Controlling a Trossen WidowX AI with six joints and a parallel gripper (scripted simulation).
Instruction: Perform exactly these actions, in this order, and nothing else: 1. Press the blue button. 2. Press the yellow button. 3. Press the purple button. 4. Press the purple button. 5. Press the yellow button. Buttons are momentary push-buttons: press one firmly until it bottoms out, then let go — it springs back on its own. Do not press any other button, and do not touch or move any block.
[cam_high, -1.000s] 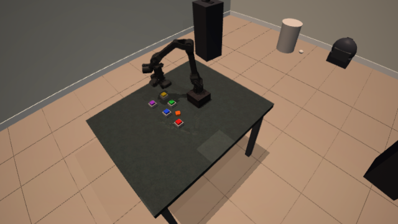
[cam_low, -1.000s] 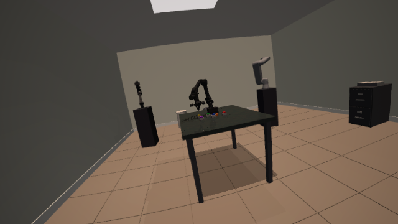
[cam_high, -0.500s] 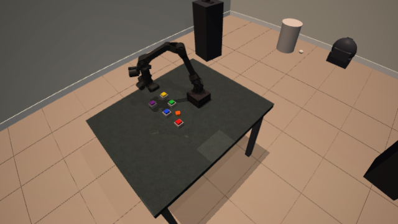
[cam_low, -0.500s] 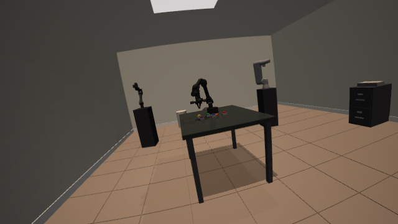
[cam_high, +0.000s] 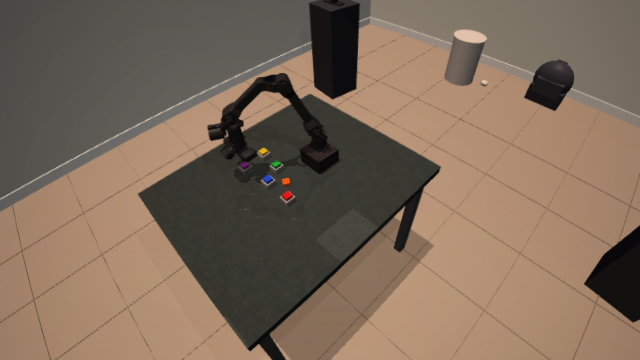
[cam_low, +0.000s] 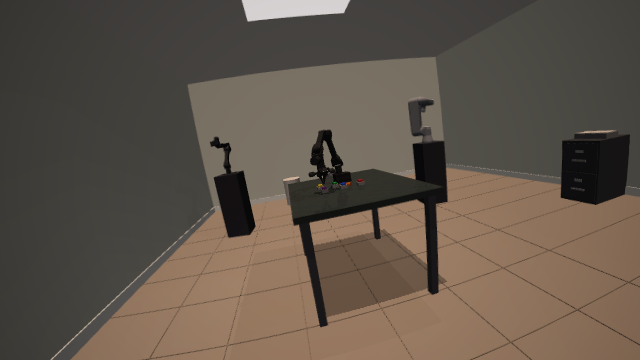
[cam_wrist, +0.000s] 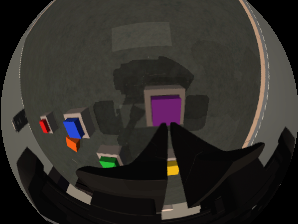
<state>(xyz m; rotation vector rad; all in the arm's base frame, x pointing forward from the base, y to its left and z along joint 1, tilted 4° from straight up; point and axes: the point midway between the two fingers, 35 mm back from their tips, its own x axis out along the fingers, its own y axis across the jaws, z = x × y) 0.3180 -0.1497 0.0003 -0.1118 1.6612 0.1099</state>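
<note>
Right now the purple button is 30 mm below my gripper tip. From my gripper tip the other things lie so: green button 120 mm behind, 90 mm to the left, 30 mm below; then yellow button 110 mm behind, 30 mm to the right, 30 mm below; then blue button 140 mm to the left, 40 mm behind, 30 mm below.
</note>
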